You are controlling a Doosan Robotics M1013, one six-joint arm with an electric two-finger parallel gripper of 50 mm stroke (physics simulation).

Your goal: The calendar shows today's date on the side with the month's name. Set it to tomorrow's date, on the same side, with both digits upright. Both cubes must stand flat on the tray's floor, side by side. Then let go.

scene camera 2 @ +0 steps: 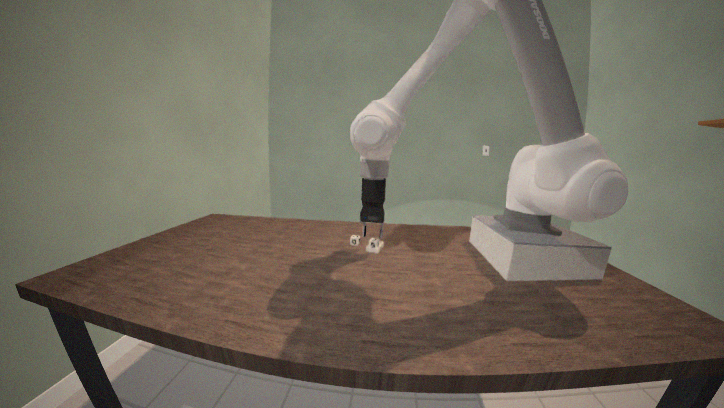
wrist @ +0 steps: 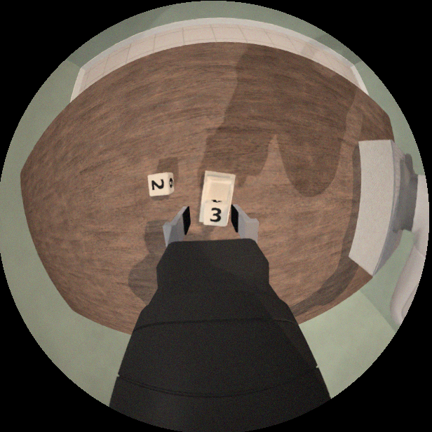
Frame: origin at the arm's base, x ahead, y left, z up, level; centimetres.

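Seen in the pictures: gripper, fingertip midpoint: [scene camera 2: 372, 237]; arm's base, origin of the base link: [scene camera 2: 524, 226].
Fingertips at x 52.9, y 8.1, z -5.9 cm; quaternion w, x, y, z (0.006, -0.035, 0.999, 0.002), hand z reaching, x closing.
Observation:
Offsets run from my fingertips to a thing's top centre. "*": to the spot under its first point. Level surfaces: height alone.
The white tray @[* dx -1.0, dy +2.3, dz -4.0 cm] [scene camera 2: 373, 250] [wrist: 220, 174] sits on the table, with a bare recess at its far end in the wrist view. A white cube @[dx -0.7, dy +0.3, dz -0.7 cm] [scene camera 2: 373, 243] [wrist: 215, 215] stands in the tray's near end in that view, a 3 on top; part of a dark digit shows on its side facing the recess. Another white cube @[dx +7.2, dy -3.4, dz -1.8 cm] [scene camera 2: 354, 240] [wrist: 160, 184] lies on the table left of the tray, a sideways 2 on top and a partly seen digit on its right side. My gripper [scene camera 2: 372, 236] [wrist: 210, 213] is open and empty above the tray's cube, its fingers left and right of it in the wrist view. The month's name does not show.
The brown wooden table @[dz -4.8 cm] [scene camera 2: 202, 304] [wrist: 100, 135] bears the cubes and tray. The robot's pale base block [scene camera 2: 552, 263] [wrist: 377, 200] stands on it to the right in both views. The arm casts dark shadows over the table.

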